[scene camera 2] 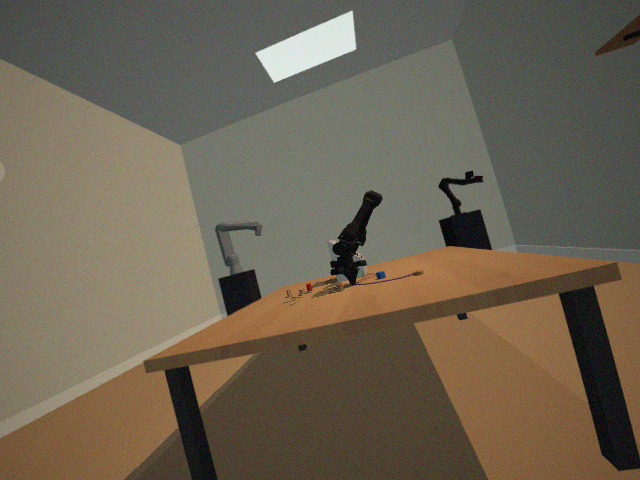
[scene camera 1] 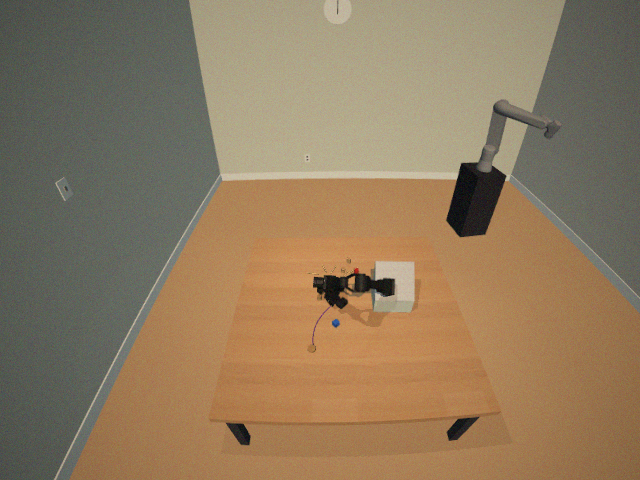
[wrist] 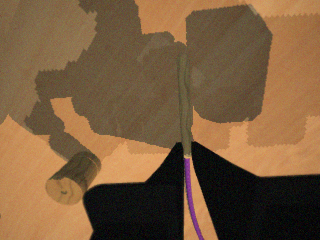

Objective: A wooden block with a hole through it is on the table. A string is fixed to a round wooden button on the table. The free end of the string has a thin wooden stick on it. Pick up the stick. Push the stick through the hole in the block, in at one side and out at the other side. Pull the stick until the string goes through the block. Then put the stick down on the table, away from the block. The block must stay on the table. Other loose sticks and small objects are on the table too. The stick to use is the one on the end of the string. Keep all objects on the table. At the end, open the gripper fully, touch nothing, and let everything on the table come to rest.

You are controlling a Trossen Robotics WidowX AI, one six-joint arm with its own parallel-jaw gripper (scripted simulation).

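Wrist view: the gripper [wrist: 186, 147] visible, together with a wooden cylinder [wrist: 67, 186].
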